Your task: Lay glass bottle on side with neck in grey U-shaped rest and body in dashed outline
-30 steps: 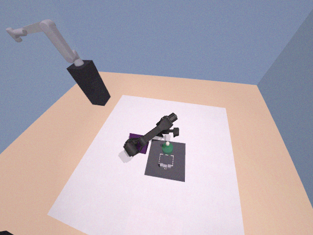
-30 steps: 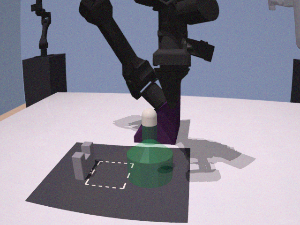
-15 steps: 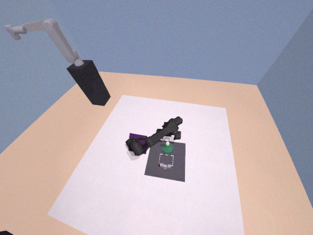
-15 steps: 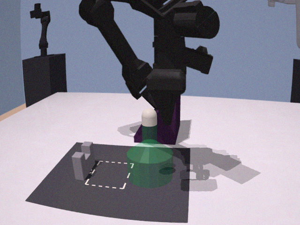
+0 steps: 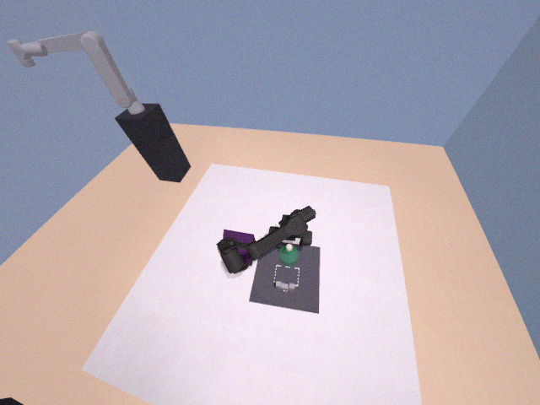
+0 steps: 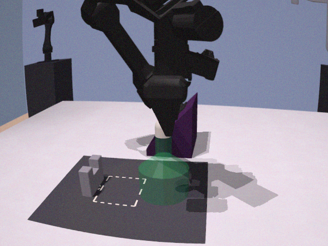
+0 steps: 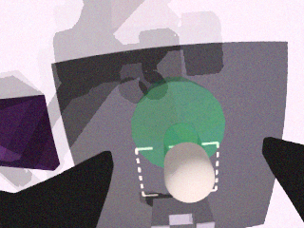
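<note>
Now: the green glass bottle 5 cm below my gripper tip and 2 cm to the right of it. The rest, counted from my gripper tip: dark mat: 14 cm below, 9 cm to the right.
</note>
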